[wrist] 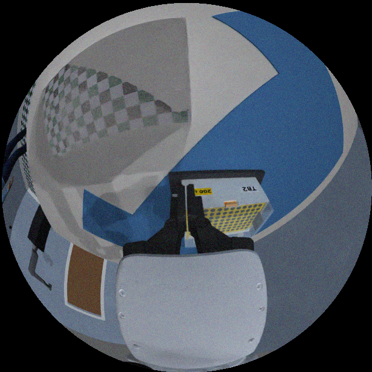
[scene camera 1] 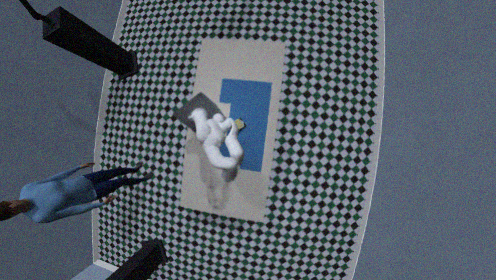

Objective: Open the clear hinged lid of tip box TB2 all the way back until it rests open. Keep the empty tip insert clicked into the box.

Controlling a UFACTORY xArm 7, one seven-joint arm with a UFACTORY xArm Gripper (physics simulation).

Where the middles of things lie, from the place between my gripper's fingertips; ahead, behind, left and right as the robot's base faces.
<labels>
The clear lid [wrist: 234,219] lies 70 mm ahead of my hand, 40 mm to the right of it and 10 mm above it.
</labels>
